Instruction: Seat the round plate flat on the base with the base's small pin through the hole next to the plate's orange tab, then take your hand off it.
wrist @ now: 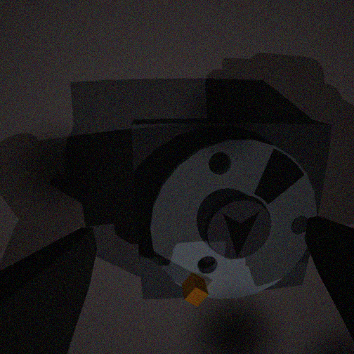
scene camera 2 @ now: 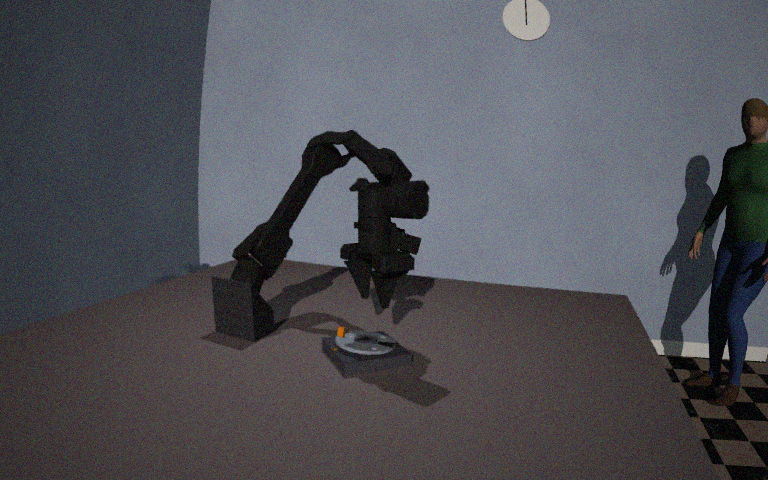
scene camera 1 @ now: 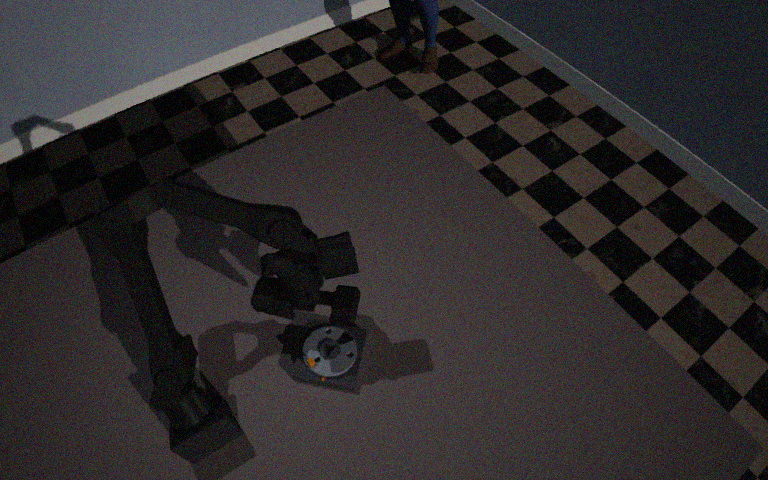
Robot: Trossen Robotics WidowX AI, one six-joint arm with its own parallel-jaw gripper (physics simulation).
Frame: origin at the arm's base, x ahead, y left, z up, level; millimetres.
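Seen in the pictures: gripper, fingertip midpoint: (scene camera 2: 374,303) (scene camera 1: 314,320); arm's base, link origin: (scene camera 2: 240,292) (scene camera 1: 195,421).
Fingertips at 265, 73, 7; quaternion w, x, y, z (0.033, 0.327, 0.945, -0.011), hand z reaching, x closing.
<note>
Offsets run from my fingertips to a thing's top centre, as dx, dy, dz. "*": to the spot under its first point. Level surfaces: height alone.
The round grey plate @[+6, -44, -38] (scene camera 1: 335,369) (scene camera 2: 374,349) (wrist: 187,205) lies over the square dark base @[+5, -45, -54] (scene camera 1: 346,385) (scene camera 2: 368,366) (wrist: 152,287), around its central hub (wrist: 240,242). The plate's orange tab @[-39, -54, -38] (scene camera 1: 310,361) (scene camera 2: 340,331) (wrist: 195,290) stands up at its rim. The hole beside the tab (wrist: 207,264) looks dark. I cannot make out the small pin, or whether the plate lies fully flat. An orange mark @[* -31, -86, -67] (scene camera 1: 322,378) (scene camera 2: 335,349) shows on the base near the tab. My gripper (scene camera 2: 373,304) (wrist: 202,234) is open and empty above the plate, its fingers apart from it.
The arm's own mount (scene camera 1: 212,421) (scene camera 2: 233,308) stands on the brown table @[dz -93] (scene camera 1: 453,283) (scene camera 2: 226,407), left of the base. Arm shadows fall across the base and table. A person (scene camera 1: 419,28) (scene camera 2: 747,192) stands on the checkered floor (scene camera 1: 577,215) beyond the table.
</note>
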